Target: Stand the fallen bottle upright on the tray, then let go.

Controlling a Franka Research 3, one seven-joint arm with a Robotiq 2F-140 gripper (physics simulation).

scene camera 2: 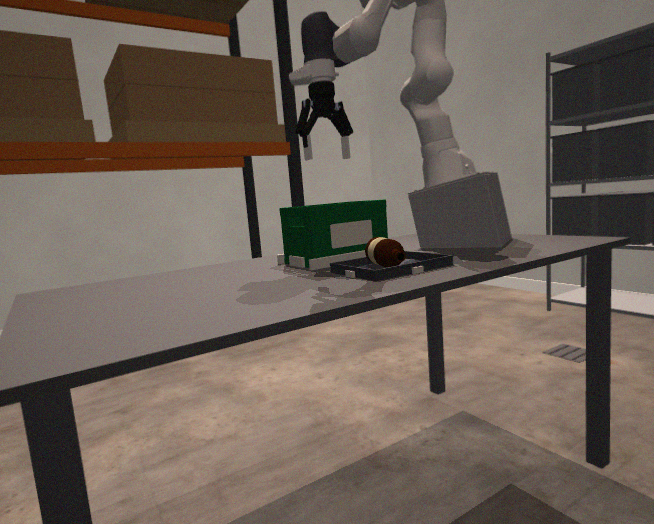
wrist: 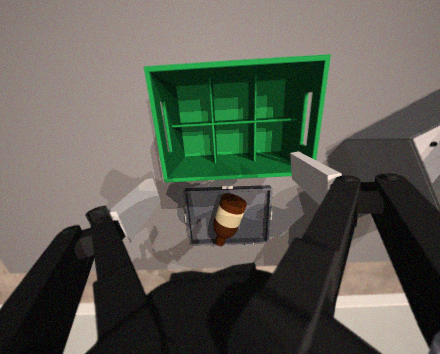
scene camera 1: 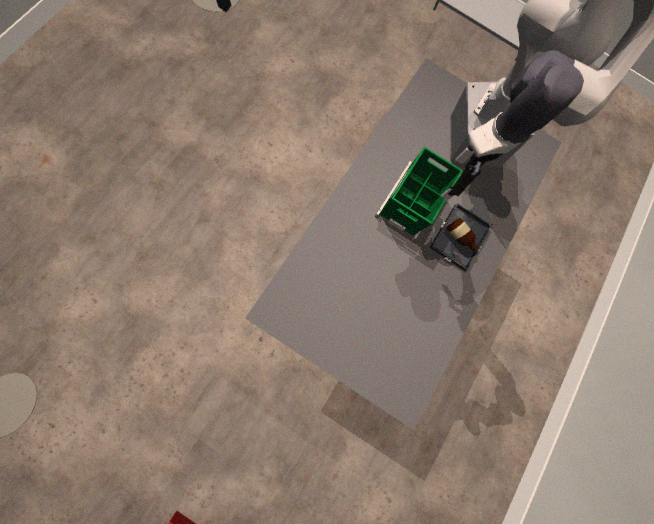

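Observation:
The brown bottle (scene camera 1: 462, 233) (scene camera 2: 388, 252) (wrist: 230, 217) with a cream label lies on its side in the dark, low-rimmed tray (scene camera 1: 474, 215) (scene camera 2: 393, 273) (wrist: 257, 215). Its base is toward the green crate. Its neck points away from the crate, and in the wrist view the mouth reaches the tray's rim. My gripper (scene camera 2: 326, 150) (wrist: 221, 178) is open and empty. It points down, high above the crate and tray, touching neither. In scene camera 1 the gripper (scene camera 1: 457, 188) shows beside the crate's corner, its fingers partly overlapping one another.
The green crate (scene camera 1: 401, 216) (scene camera 2: 305, 234) (wrist: 235, 177) with several compartments stands close beside the tray on the grey table (scene camera 1: 349, 311) (scene camera 2: 136, 311) (wrist: 65, 60). The arm's grey base block (scene camera 2: 461, 212) (wrist: 380, 160) stands near the crate and tray. Shelving with boxes stands behind the table.

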